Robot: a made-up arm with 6 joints. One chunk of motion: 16 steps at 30 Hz.
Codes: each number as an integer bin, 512 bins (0 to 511) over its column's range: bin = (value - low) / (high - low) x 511, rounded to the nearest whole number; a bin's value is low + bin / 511 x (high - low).
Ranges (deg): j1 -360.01..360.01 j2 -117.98..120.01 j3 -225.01..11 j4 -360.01..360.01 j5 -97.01..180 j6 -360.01..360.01
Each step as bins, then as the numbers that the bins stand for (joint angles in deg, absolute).
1 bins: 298 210 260 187 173 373
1 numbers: 59.88 -20.18 -104.93 -96.52 -3.23 165.56
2 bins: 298 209 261 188 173 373
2 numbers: 59.88 -20.64 -104.46 -95.11 -3.23 165.56
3 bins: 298 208 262 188 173 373
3 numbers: 59.88 -21.11 -104.00 -95.11 -3.23 165.56
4 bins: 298 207 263 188 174 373
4 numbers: 59.88 -21.57 -103.54 -95.11 -2.69 165.56
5 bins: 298 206 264 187 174 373
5 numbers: 59.88 -22.04 -103.08 -96.52 -2.69 165.56
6 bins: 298 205 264 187 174 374
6 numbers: 59.88 -22.50 -103.08 -96.52 -2.69 166.97
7 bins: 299 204 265 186 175 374
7 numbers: 61.29 -22.97 -102.62 -97.93 -2.14 166.97
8 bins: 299 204 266 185 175 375
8 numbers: 61.29 -22.97 -102.16 -99.34 -2.14 168.38
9 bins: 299 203 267 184 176 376
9 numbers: 61.29 -23.44 -101.69 -100.75 -1.60 169.79
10 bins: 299 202 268 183 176 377
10 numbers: 61.29 -23.90 -101.23 -102.16 -1.60 171.20
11 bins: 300 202 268 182 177 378
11 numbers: 62.70 -23.90 -101.23 -103.56 -1.06 172.61
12 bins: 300 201 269 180 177 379
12 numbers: 62.70 -24.37 -100.77 -106.38 -1.06 174.02
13 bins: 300 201 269 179 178 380
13 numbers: 62.70 -24.37 -100.77 -107.79 -0.52 175.43
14 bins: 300 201 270 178 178 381
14 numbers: 62.70 -24.37 -100.31 -109.20 -0.52 176.83
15 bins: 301 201 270 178 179 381
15 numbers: 64.11 -24.37 -100.31 -109.20 0.02 176.83
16 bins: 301 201 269 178 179 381
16 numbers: 64.11 -24.37 -100.77 -109.20 0.02 176.83
